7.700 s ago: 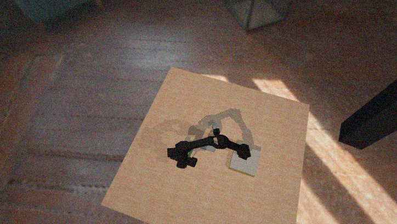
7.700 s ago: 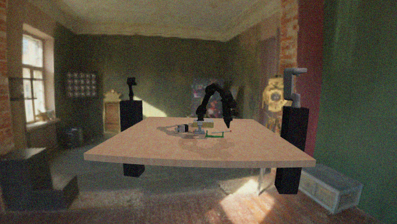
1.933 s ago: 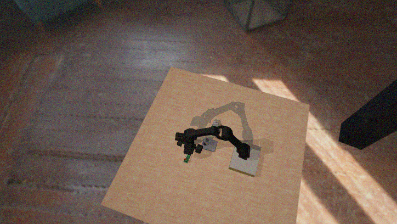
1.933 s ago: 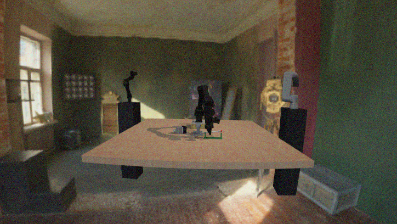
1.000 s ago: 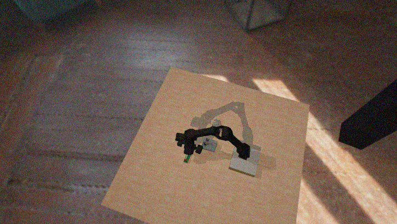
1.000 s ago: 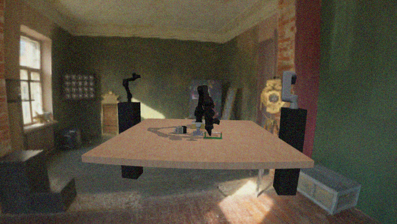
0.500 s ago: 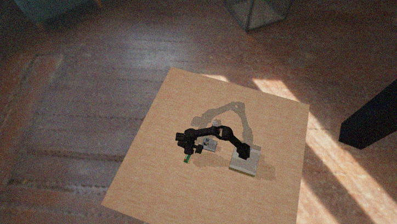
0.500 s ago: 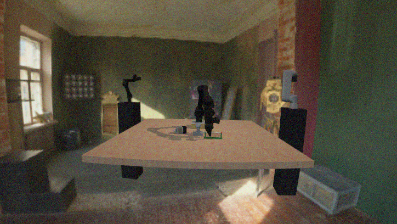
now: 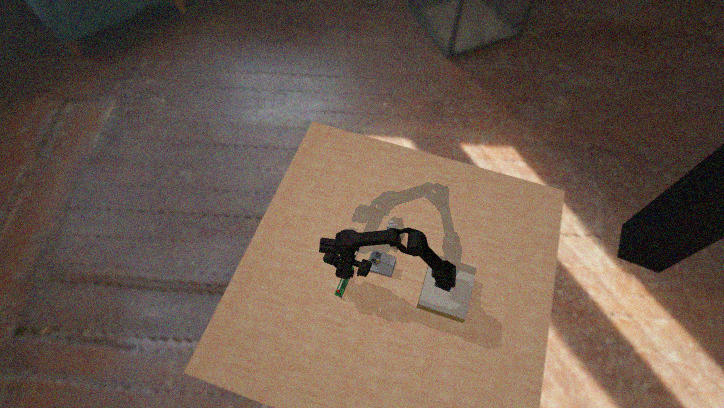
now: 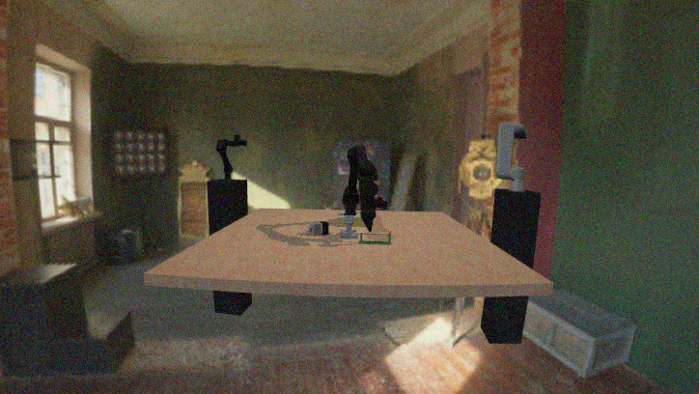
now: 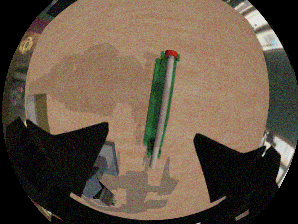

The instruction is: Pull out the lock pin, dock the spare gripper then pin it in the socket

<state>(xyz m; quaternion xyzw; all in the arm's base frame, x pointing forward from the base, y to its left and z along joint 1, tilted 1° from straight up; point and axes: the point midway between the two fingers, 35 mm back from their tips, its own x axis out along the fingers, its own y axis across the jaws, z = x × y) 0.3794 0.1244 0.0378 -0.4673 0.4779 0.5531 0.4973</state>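
Now: the green pin cradle 1 cm ahead of my gripper tip, 2 cm to the left of it and 4 cm below it. Also, from my gripper tip: spare gripper 10 cm behind, 26 cm to the right, 4 cm below; grey mount socket 10 cm behind, 10 cm to the right, 1 cm below.
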